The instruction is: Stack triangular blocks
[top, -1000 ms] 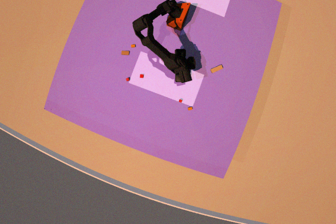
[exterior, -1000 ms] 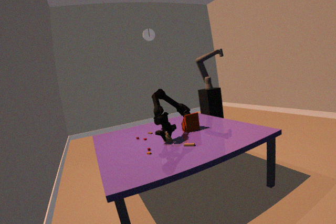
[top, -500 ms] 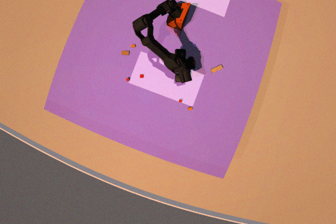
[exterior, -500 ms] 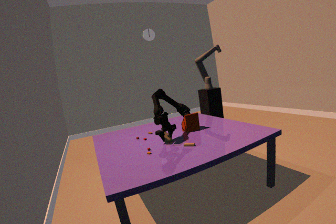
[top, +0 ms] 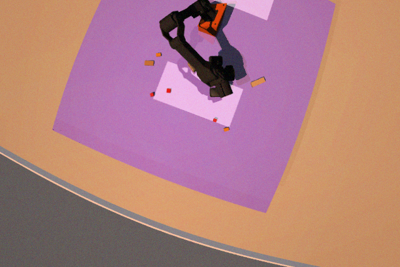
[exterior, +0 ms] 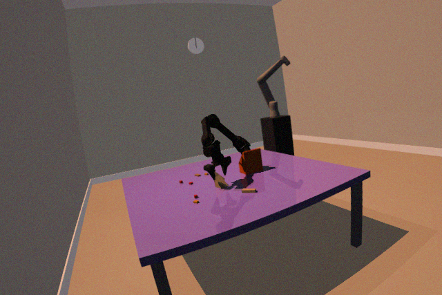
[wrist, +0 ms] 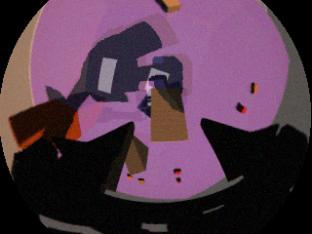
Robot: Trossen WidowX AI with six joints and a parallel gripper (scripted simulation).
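My gripper tip is 1 cm to the left of the tan triangular block and 4 cm above it.
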